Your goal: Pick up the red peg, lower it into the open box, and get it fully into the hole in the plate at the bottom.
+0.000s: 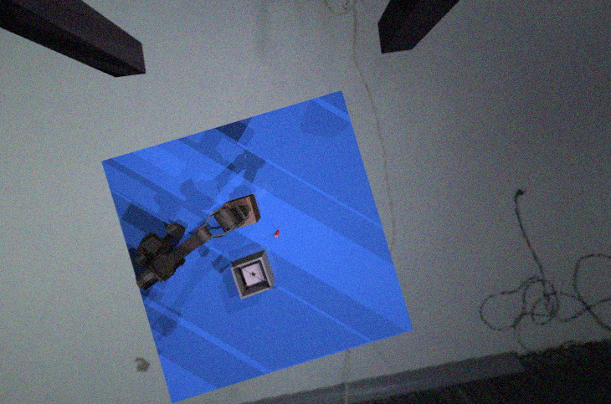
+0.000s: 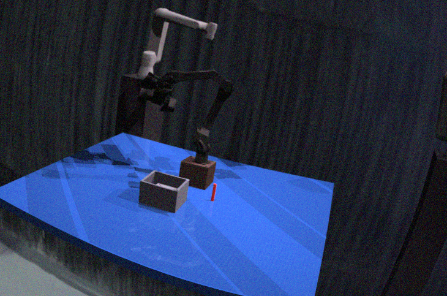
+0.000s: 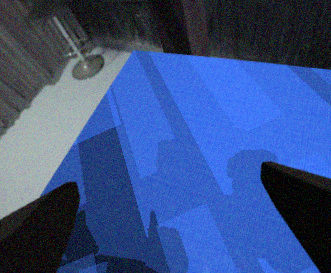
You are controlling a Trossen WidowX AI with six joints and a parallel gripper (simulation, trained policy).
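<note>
The red peg lies 450 mm to the left of my gripper tip, 250 mm below it and 150 mm ahead of it. Round my gripper tip: grey box: 330 mm ahead, 310 mm to the left, 270 mm below.
</note>
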